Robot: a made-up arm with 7 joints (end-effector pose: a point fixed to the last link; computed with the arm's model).
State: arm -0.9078 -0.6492 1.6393 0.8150 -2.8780 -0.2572 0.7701
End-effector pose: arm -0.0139 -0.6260 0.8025 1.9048 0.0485 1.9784
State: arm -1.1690 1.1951 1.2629 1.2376 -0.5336 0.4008 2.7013
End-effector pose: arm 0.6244 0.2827 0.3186 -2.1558 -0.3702 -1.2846
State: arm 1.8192 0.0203 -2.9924 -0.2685 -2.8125 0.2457 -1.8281
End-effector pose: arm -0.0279 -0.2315 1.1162 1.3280 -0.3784 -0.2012
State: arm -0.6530 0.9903 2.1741 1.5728 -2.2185 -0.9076 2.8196
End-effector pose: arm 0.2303 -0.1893 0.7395 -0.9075 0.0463 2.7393
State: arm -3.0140 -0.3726 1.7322 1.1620 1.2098 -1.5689 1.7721
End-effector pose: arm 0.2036 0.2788 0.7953 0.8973 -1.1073 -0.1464
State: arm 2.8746 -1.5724 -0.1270 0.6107 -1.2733 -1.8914 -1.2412
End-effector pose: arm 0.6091 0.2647 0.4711 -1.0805 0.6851 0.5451
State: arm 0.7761 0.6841 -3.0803 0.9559 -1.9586 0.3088 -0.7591
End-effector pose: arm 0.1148 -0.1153 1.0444 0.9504 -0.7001 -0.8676
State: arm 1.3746 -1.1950 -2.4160 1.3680 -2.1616 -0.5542 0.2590
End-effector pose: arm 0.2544 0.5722 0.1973 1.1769 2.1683 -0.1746
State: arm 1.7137 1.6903 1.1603 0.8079 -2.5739 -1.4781 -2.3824
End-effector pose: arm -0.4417 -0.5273 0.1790 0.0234 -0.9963 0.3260
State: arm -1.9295 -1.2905 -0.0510 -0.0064 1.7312 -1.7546 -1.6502
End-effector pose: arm 0.1763 -0.6588 0.5595 0.3708 -1.1859 1.1586
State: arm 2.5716 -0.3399 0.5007 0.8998 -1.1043 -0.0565 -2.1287
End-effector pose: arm -0.2003 0.1186 1.0596 0.5762 -0.3936 0.6008
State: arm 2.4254 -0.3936 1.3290 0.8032 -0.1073 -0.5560 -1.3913
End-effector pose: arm -0.0599 0.3533 0.9960 0.1013 -1.1997 -1.6353
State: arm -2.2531 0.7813 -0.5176 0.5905 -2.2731 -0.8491 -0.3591
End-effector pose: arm -0.5197 0.5359 0.5669 -0.4673 -1.8815 0.2166
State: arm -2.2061 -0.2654 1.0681 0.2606 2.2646 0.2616 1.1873
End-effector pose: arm 0.2311 -0.1108 1.1100 0.1785 -0.4880 -2.0722
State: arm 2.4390 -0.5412 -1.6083 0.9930 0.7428 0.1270 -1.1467
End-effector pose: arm 0.4776 -0.1873 0.8299 1.1114 0.7524 -1.0090
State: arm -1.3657 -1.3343 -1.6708 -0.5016 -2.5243 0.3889 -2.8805
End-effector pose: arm 0.0876 -0.8061 0.5592 -1.2762 0.5693 -2.4660
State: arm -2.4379 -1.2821 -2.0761 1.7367 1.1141 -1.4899 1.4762
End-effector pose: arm 0.0956 -0.5139 0.1945 -1.5816 0.8194 -1.3239
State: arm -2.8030 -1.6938 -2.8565 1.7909 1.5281 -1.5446 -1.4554
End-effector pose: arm 0.1870 -0.1404 -0.0835 -0.7968 -2.7113 -0.6121
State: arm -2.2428 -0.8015 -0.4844 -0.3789 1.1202 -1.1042 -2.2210
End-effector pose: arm 0.3951 -0.5028 0.7091 -0.0125 1.6096 -2.5022
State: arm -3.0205 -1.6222 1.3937 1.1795 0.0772 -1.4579 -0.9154
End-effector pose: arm 0.6379 0.2259 0.3207 -2.3115 -0.7149 -1.7736
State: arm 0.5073 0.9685 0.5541 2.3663 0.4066 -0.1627 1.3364
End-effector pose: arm 0.0514 -0.3178 0.0467 -1.2067 2.5138 -1.4098
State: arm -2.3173 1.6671 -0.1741 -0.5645 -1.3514 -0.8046 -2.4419
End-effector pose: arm -0.3911 0.6321 0.4186 -0.4070 -0.1582 -0.2850
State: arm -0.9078 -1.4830 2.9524 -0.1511 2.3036 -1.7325 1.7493
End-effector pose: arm -0.4335 -0.6037 0.3393 -2.4358 0.0209 -1.3261
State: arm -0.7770 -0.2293 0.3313 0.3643 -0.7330 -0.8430 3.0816
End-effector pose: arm -0.0103 -0.1836 1.0841 1.2722 -0.2429 -1.9006
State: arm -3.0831 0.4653 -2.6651 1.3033 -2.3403 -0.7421 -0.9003
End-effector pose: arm 0.0503 -0.3349 0.8531 -1.4570 0.5675 -2.4897
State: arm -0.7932 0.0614 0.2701 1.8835 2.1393 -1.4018 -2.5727
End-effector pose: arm 0.2840 0.1854 0.4474 -0.8745 2.9643 0.1952
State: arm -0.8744 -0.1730 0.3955 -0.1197 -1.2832 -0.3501 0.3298
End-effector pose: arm -0.1174 -0.2066 1.1137 0.9591 0.1460 1.7708
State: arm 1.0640 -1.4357 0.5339 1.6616 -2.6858 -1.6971 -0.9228
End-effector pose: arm -0.3799 0.0450 0.5830 -0.2379 1.7241 -2.3854
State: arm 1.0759 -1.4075 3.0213 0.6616 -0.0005 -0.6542 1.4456
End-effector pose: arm -0.3908 0.6936 0.1907 -0.6234 0.2215 0.6923
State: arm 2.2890 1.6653 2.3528 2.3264 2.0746 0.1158 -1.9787
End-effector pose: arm -0.1985 0.0720 0.5578 0.0368 0.4232 0.3903
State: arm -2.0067 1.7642 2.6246 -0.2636 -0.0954 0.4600 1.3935
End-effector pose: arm -0.4185 0.7094 0.0636 -0.1345 -2.1377 -0.5397
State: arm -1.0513 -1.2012 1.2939 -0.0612 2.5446 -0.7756 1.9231
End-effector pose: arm -0.3395 -0.7106 0.6090 1.1271 0.2076 2.1232
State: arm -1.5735 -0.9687 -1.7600 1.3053 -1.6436 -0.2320 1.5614
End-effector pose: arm -0.4957 -0.4413 0.5735 -1.1088 0.1703 2.0163
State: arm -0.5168 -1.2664 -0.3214 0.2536 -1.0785 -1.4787 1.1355
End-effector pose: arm -0.5520 -0.4580 0.6204 2.0337 -0.5711 2.0139
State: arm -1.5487 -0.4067 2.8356 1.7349 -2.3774 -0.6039 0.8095
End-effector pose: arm 0.0287 -0.5416 0.3505 -2.8567 0.3046 0.1291
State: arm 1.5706 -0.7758 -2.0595 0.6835 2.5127 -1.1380 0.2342
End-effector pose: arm 0.2826 0.5308 0.6539 -1.7300 -1.3709 -0.3252
